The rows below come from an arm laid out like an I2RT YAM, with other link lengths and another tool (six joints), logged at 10 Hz.
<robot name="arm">
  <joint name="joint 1" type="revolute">
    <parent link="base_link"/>
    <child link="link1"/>
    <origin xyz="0 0 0.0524"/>
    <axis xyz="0 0 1"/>
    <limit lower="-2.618" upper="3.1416"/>
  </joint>
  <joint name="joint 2" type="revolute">
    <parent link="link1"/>
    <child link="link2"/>
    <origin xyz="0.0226 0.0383 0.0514"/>
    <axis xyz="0 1 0"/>
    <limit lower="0" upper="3.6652"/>
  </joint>
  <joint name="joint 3" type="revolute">
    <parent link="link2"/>
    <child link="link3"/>
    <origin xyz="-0.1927 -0.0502 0"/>
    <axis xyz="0 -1 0"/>
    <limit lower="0" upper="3.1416"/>
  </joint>
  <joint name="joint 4" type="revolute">
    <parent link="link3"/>
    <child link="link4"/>
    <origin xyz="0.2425 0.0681 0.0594"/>
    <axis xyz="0 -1 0"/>
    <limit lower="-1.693" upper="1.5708"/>
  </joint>
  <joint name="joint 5" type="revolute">
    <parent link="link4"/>
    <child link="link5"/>
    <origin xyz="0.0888 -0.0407 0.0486"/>
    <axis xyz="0 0 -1"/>
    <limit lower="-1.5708" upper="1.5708"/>
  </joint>
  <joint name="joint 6" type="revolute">
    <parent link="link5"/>
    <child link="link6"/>
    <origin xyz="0.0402 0 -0.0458"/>
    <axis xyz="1 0 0"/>
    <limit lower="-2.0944" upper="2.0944"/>
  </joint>
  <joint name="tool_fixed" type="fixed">
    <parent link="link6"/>
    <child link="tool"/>
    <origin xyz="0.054 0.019 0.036" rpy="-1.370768 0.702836 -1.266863"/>
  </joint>
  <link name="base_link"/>
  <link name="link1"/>
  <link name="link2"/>
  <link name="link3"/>
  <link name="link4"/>
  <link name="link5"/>
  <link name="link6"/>
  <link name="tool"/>
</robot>
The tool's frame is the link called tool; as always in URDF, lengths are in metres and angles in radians.
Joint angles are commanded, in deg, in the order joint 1, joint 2, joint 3, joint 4, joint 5, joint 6. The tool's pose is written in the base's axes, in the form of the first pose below.
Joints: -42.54, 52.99, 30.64, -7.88, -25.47, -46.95
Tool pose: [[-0.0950 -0.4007 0.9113 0.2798], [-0.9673 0.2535 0.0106 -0.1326], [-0.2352 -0.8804 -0.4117 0.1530], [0 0 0 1]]
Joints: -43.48, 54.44, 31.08, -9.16, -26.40, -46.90
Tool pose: [[-0.1037 -0.4202 0.9015 0.2779], [-0.9584 0.2845 0.0224 -0.1360], [-0.2659 -0.8617 -0.4322 0.1466], [0 0 0 1]]
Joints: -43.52, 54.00, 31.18, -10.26, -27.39, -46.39
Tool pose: [[-0.0943 -0.4221 0.9016 0.2768], [-0.9535 0.2986 0.0401 -0.1338], [-0.2862 -0.8560 -0.4307 0.1477], [0 0 0 1]]
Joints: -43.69, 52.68, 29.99, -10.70, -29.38, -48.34
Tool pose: [[-0.0526 -0.4311 0.9008 0.2731], [-0.9600 0.2704 0.0733 -0.1279], [-0.2751 -0.8609 -0.4280 0.1454], [0 0 0 1]]
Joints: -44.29, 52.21, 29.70, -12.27, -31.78, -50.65
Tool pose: [[-0.0124 -0.4479 0.8940 0.2688], [-0.9617 0.2501 0.1120 -0.1239], [-0.2738 -0.8584 -0.4338 0.1427], [0 0 0 1]]
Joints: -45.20, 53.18, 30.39, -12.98, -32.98, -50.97
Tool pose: [[-0.0098 -0.4526 0.8916 0.2674], [-0.9573 0.2620 0.1224 -0.1269], [-0.2890 -0.8523 -0.4359 0.1422], [0 0 0 1]]
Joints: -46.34, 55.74, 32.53, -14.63, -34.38, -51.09
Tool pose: [[-0.0137 -0.4654 0.8850 0.2673], [-0.9468 0.2906 0.1382 -0.1328], [-0.3215 -0.8360 -0.4446 0.1421], [0 0 0 1]]
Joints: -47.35, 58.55, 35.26, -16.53, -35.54, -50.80
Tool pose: [[-0.0226 -0.4756 0.8794 0.2683], [-0.9338 0.3243 0.1514 -0.1396], [-0.3572 -0.8177 -0.4514 0.1441], [0 0 0 1]]
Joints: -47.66, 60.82, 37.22, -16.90, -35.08, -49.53
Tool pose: [[-0.0480 -0.4761 0.8781 0.2715], [-0.9241 0.3548 0.1419 -0.1463], [-0.3791 -0.8046 -0.4570 0.1454], [0 0 0 1]]
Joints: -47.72, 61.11, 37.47, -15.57, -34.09, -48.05
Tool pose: [[-0.0703 -0.4586 0.8859 0.2736], [-0.9233 0.3661 0.1162 -0.1508], [-0.3776 -0.8097 -0.4492 0.1481], [0 0 0 1]]
